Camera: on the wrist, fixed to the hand. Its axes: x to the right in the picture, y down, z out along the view.
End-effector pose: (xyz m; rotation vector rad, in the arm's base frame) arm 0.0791 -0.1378 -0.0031 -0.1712 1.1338 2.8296
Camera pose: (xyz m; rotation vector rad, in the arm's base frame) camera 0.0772 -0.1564 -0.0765 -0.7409 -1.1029 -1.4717
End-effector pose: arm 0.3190 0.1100 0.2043 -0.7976 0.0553 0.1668
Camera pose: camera 0.3371 0.0396 0.1831 -0.1780 0.4602 1.6071
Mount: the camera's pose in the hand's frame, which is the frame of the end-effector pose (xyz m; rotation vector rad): 0.0112 -0.0364 -0.0655 0.4082 -0.2235 1.5035
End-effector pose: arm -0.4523 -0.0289 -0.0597 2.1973 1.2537 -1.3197
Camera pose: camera -0.4414 0.0386 -0.0270 2.1412 -0.8092 -1.0079
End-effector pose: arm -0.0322 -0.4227 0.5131 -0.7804 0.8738 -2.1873
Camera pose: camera -0.0982 -0.3865 0.5041 -0.0188 0.5223 -0.8347
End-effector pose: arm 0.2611 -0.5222 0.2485 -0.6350 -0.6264 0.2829
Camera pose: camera 0.3127 -0.5760 0.2352 -0.5711 -0.1667 1.8505
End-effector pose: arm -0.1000 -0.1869 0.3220 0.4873 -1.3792 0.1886
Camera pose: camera -0.0246 -0.1922 0.3176 -0.3194 -1.6827 1.6872
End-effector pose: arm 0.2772 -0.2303 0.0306 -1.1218 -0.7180 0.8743
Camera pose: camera 0.3462 -0.2568 0.0474 -1.0829 0.3067 2.2958
